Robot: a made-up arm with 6 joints.
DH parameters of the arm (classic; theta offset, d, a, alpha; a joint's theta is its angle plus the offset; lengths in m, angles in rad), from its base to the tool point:
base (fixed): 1.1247 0 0.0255 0
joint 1: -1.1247 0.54 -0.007 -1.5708
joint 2: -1.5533 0 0.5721 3.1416
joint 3: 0.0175 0 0.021 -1.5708
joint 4: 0 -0.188 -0.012 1.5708
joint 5: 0 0.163 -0.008 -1.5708
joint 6: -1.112 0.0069 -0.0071 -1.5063
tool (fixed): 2.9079 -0.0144 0 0
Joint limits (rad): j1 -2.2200..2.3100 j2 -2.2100..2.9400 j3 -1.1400..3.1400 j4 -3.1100..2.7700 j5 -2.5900..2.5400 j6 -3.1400..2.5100
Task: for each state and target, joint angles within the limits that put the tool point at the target. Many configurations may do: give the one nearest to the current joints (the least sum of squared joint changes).
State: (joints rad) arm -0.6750 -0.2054 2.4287 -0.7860 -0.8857 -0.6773
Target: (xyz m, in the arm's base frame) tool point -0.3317 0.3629 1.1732
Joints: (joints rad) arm -0.8428 -0.6434 2.2771 -1.1930 -0.4233 -0.4683
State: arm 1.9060 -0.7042 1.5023 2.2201 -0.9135 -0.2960
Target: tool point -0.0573 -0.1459 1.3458
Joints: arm 1.4162 -0.1977 0.8362 2.0180 -0.3535 0.0388
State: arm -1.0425 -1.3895 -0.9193 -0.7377 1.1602 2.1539
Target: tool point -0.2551 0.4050 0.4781
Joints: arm -1.3109 -2.0032 -0.6398 -0.3570 1.1407 2.1974
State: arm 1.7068 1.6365 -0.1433 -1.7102 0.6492 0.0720
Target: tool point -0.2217 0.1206 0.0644
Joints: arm 2.3062 2.2589 0.0996 -2.0550 0.6619 0.0808
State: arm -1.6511 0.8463 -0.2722 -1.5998 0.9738 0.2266
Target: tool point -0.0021 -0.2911 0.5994
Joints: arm -1.6486 1.2216 -0.7696 -1.4696 1.0677 0.3046
